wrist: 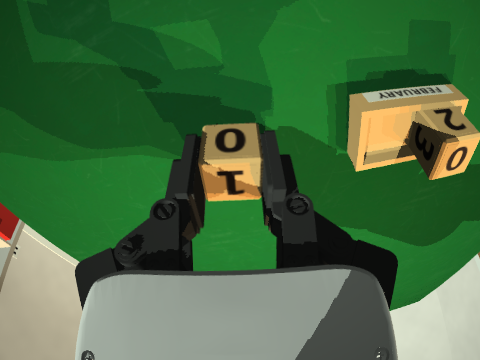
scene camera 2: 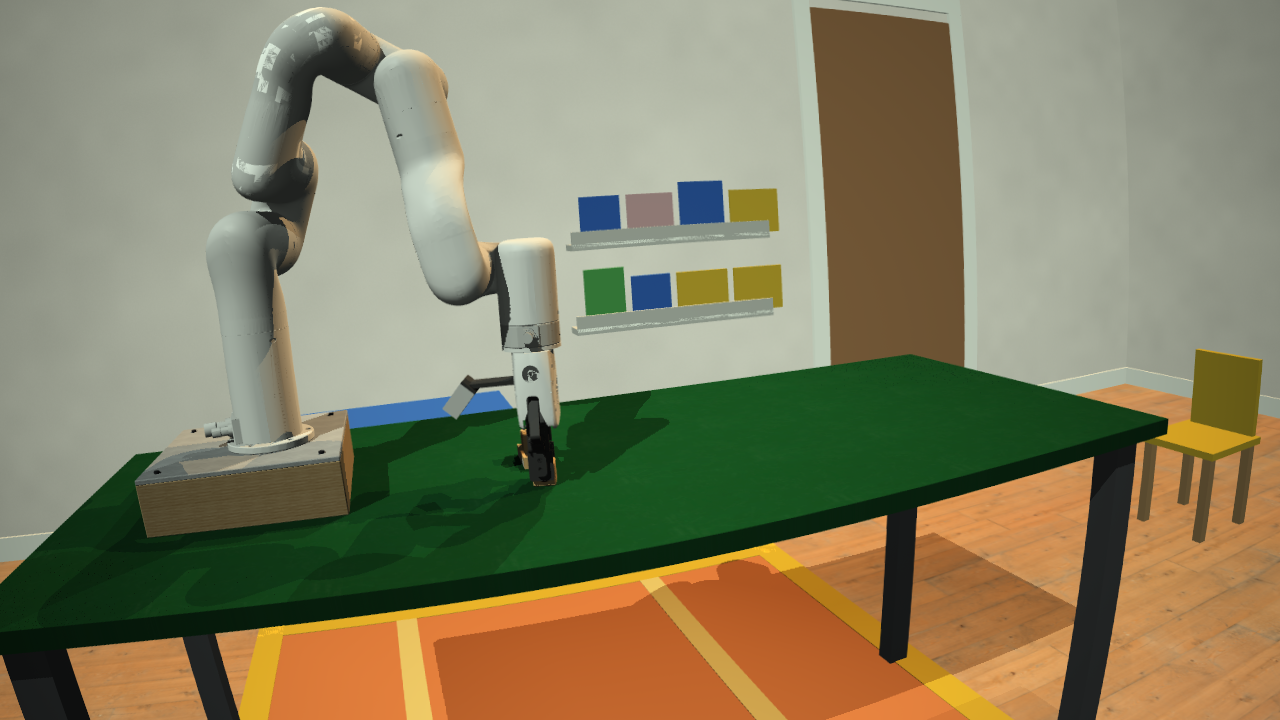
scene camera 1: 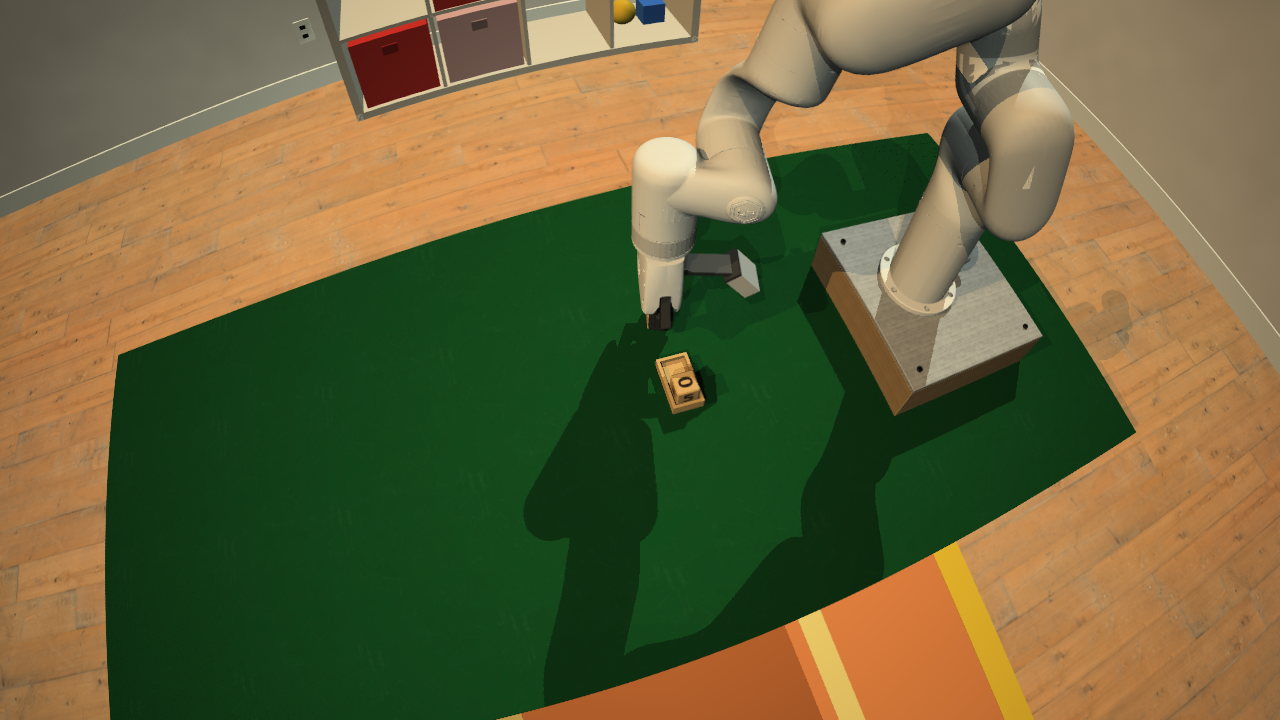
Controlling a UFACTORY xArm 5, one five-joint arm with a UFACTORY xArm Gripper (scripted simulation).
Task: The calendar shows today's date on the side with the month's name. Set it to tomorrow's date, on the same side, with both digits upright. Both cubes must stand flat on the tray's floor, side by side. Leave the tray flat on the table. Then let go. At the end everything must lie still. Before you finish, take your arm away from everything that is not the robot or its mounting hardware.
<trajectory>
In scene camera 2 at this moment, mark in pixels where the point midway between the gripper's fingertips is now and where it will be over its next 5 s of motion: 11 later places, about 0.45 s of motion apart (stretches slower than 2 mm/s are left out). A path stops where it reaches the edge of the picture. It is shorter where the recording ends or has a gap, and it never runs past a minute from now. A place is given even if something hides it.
My gripper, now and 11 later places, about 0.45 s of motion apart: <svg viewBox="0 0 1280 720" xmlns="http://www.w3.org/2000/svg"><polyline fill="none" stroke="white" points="543,475 541,446 537,407 536,401 535,397 534,392 533,388 531,384 528,381 528,381 528,389 530,412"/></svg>
</trajectory>
